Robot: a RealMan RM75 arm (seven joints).
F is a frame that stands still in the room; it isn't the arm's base.
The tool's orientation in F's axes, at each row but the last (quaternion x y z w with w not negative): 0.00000 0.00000 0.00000 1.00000; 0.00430 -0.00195 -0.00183 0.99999; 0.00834 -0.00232 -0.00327 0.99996; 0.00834 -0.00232 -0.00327 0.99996; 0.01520 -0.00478 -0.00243 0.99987; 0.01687 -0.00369 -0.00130 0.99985; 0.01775 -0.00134 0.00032 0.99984; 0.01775 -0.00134 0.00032 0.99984; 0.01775 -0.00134 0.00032 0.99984; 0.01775 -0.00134 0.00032 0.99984; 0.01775 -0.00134 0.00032 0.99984; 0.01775 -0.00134 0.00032 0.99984; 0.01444 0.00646 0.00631 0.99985
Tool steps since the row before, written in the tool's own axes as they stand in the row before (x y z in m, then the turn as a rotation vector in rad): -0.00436 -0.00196 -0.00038 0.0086 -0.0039 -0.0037; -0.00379 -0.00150 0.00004 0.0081 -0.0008 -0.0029; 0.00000 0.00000 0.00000 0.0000 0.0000 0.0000; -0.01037 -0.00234 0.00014 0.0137 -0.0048 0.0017; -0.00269 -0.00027 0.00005 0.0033 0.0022 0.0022; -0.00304 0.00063 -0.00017 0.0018 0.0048 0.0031; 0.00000 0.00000 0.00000 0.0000 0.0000 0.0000; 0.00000 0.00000 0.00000 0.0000 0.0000 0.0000; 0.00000 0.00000 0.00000 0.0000 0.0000 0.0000; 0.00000 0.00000 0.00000 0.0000 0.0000 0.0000; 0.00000 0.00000 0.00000 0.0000 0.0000 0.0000; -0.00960 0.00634 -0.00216 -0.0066 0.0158 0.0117; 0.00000 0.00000 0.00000 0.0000 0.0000 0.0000
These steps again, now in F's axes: -0.00436 -0.00196 -0.00038 0.0086 -0.0039 -0.0037; -0.00380 -0.00149 0.00001 0.0081 -0.0008 -0.0029; 0.00000 0.00000 0.00000 0.0000 0.0000 0.0000; -0.01039 -0.00227 0.00005 0.0137 -0.0049 0.0017; -0.00269 -0.00026 0.00002 0.0033 0.0021 0.0023; -0.00304 0.00064 -0.00017 0.0018 0.0047 0.0033; 0.00000 0.00000 0.00000 0.0000 0.0000 0.0000; 0.00000 0.00000 0.00000 0.0000 0.0000 0.0000; 0.00000 0.00000 0.00000 0.0000 0.0000 0.0000; 0.00000 0.00000 0.00000 0.0000 0.0000 0.0000; 0.00000 0.00000 0.00000 0.0000 0.0000 0.0000; -0.00960 0.00641 -0.00196 -0.0066 0.0154 0.0122; 0.00000 0.00000 0.00000 0.0000 0.0000 0.0000
